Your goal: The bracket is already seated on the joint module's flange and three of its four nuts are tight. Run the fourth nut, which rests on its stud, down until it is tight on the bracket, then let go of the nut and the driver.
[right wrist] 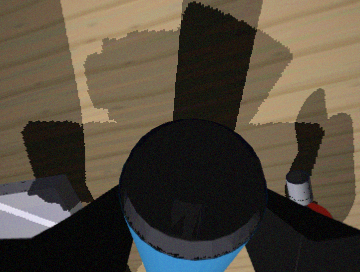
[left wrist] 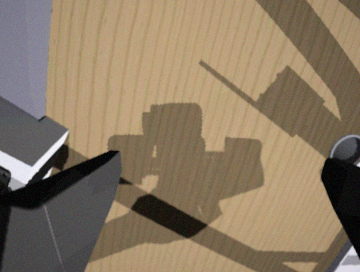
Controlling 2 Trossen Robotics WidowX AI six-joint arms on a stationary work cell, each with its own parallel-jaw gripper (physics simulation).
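Places are measured from the left arm's base along level axes (x back, y right, z up), in millimetres.
Pixels of known places: left gripper, between the fingertips: point(left wrist: 223, 164); right gripper, between the fingertips: point(right wrist: 184, 186).
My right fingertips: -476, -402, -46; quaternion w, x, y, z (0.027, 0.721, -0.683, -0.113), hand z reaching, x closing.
For each thing: its top centre in the pictures, then the offset to it from my right fingertips, as dx, dy, dz. "pt": a spot on its surface instead.
- driver, a spot on its surface: point(right wrist: 184, 256) pt +21, -2, +50
- white block, a spot on its surface: point(left wrist: 32, 147) pt +442, +352, +15
- round metal-rimmed part, a spot on its surface: point(left wrist: 348, 148) pt +70, +162, -36
- pale grey part, a spot on its surface: point(right wrist: 25, 212) pt -95, +134, -59
- small metal cylinder, centre of its top: point(right wrist: 315, 249) -67, -88, -29
- red part, a spot on its surface: point(right wrist: 320, 209) pt -54, -96, -53
The driver point(right wrist: 184, 256) is in the right wrist view, with a blue handle and a round black end cap that faces the camera. My right gripper point(right wrist: 184, 186) is shut on its handle, one black finger on each side. The driver's tip is hidden behind the handle. My left gripper point(left wrist: 223, 164) is open, its dark fingers wide apart over the wooden table top, with nothing between them. The bracket, the flange, the studs and the nuts cannot be made out in either view.
In the left wrist view, a grey and white block point(left wrist: 32, 147) is at the left edge and a round metal-rimmed part point(left wrist: 348, 148) at the right. In the right wrist view, a pale grey part point(right wrist: 25, 212) is at the left, a small metal cylinder point(right wrist: 299, 191) beside a red part point(right wrist: 320, 209) at the right.
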